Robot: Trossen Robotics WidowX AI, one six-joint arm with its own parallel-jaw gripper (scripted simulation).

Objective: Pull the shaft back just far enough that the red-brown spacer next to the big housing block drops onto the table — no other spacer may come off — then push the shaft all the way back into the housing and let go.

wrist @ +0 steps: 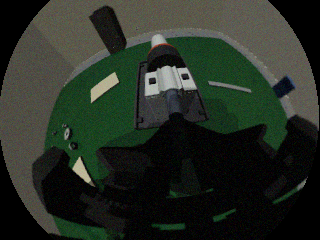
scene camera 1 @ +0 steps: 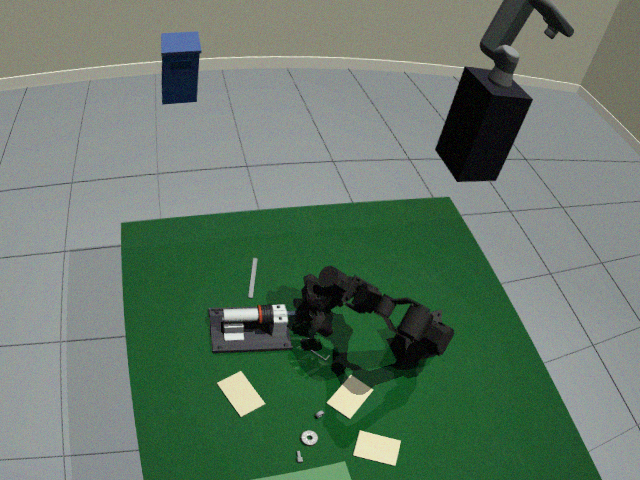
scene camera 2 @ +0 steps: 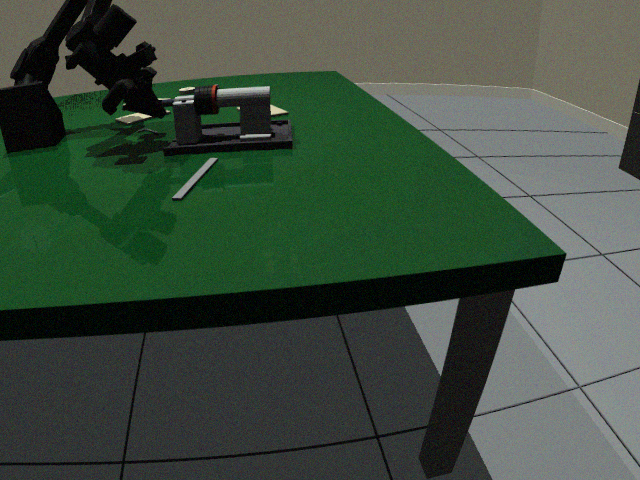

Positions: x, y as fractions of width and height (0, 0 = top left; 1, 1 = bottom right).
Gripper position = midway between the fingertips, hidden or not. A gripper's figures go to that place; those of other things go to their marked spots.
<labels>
My gripper (wrist: 0.55, 0.51): 0.10 m from the lens. A dark baseplate (wrist: 0.47, 0.46): 0.17 m from the lens.
</labels>
